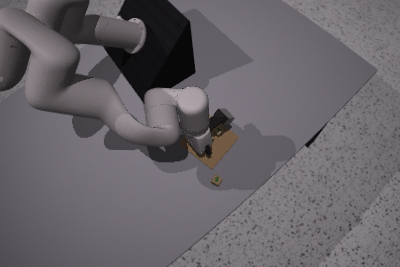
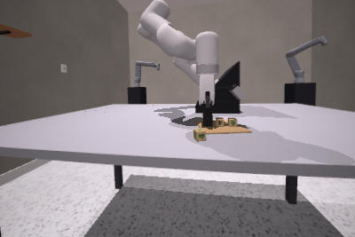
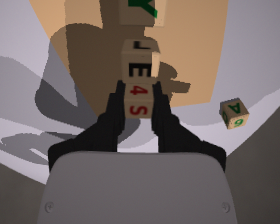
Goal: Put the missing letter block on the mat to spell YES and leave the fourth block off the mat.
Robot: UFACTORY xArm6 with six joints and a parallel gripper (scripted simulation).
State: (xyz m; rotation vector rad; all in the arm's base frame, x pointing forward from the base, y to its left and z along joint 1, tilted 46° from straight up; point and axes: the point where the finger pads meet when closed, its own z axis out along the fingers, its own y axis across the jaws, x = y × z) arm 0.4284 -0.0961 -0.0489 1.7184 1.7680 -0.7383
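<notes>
The mat lies 40 mm to the left of my hand and 20 mm below it.
</notes>
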